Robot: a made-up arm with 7 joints. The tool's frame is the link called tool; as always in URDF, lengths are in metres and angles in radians. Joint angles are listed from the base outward.
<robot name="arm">
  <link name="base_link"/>
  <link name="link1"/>
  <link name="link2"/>
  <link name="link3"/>
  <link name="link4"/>
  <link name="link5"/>
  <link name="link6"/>
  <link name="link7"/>
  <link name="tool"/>
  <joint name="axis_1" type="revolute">
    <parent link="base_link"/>
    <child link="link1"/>
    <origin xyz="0 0 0"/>
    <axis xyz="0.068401 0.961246 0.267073"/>
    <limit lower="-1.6" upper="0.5"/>
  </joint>
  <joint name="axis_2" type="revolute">
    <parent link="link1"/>
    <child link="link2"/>
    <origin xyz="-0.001 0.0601 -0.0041"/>
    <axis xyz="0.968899 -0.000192 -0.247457"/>
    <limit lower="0" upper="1.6"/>
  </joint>
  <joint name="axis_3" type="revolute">
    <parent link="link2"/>
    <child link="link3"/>
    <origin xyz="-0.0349 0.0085 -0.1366"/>
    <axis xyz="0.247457 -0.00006 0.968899"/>
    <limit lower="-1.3" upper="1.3"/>
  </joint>
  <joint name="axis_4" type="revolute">
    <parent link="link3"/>
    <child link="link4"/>
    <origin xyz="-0.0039 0 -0.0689"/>
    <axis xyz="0.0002 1 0.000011"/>
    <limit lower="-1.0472" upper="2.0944"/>
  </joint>
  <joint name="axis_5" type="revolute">
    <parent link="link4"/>
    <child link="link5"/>
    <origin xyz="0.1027 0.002 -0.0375"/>
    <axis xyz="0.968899 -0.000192 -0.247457"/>
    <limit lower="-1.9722" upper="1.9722"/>
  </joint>
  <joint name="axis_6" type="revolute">
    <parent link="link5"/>
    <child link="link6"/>
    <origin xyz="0.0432 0 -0.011"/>
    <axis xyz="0.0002 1 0.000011"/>
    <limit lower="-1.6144" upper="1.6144"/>
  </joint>
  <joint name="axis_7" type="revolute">
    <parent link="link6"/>
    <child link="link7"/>
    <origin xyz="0.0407 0 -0.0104"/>
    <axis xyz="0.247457 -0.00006 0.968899"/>
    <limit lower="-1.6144" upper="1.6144"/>
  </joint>
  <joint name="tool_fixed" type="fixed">
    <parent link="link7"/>
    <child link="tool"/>
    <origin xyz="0 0 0" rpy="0 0.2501 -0.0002"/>
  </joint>
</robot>
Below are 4 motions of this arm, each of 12 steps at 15 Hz.
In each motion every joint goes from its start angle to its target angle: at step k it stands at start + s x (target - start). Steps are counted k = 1, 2, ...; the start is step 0. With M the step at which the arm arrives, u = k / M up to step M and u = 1 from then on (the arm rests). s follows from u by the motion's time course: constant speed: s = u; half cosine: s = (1 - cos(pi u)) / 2; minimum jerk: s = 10 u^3 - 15 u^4 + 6 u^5.
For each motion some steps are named. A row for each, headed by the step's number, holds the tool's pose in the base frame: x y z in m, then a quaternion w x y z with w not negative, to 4 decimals.
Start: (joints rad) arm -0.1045 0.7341 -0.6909 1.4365 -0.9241 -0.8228 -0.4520
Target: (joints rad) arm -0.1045 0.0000 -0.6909 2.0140 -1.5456 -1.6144 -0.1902
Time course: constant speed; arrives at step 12
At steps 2, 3, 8, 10, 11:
2: 0.0022 0.2928 -0.3155 0.9254 0.1767 0.3349 0.0163
3: -0.0051 0.2793 -0.3226 0.9328 0.1723 0.3132 0.0447
8: -0.0408 0.2052 -0.3429 0.9401 0.1801 0.2208 0.1873
10: -0.0540 0.1734 -0.3435 0.9316 0.1969 0.1904 0.2390
11: -0.0601 0.1573 -0.3422 0.9256 0.2080 0.1762 0.2626

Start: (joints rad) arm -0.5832 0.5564 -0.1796 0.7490 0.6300 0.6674 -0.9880
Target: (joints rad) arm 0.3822 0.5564 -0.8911 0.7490 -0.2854 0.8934 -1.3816
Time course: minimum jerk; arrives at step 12
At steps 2, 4, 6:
2: 0.2433 0.2157 -0.2622 0.6457 0.2693 0.6753 -0.2337
4: 0.1820 0.2149 -0.3059 0.5724 0.1715 0.7479 -0.2893
6: 0.0600 0.2085 -0.3505 0.4222 -0.0196 0.8390 -0.3428

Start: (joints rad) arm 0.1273 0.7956 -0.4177 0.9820 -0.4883 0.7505 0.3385
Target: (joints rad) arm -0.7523 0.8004 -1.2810 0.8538 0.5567 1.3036 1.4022
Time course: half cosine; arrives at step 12
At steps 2, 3, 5, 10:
2: -0.0311 0.3063 -0.3047 0.4003 0.4033 0.7866 0.2416
3: -0.0082 0.3029 -0.3080 0.3850 0.4900 0.7480 0.2284
5: 0.0582 0.2919 -0.3084 0.3344 0.7143 0.5769 0.2125
10: 0.2175 0.2441 -0.2550 0.1017 0.9497 -0.1198 0.2710

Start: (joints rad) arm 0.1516 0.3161 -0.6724 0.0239 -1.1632 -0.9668 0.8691
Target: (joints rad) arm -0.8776 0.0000 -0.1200 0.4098 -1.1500 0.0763 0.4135
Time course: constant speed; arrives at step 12
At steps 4, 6, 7, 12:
4: 0.1721 0.0372 -0.2626 0.8391 -0.4317 0.1363 0.3015
6: 0.2199 0.0259 -0.2426 0.8577 -0.4423 0.1321 0.2263
7: 0.2418 0.0192 -0.2299 0.8643 -0.4480 0.1317 0.1869
12: 0.3261 -0.0244 -0.1445 0.8680 -0.4739 0.1444 -0.0350

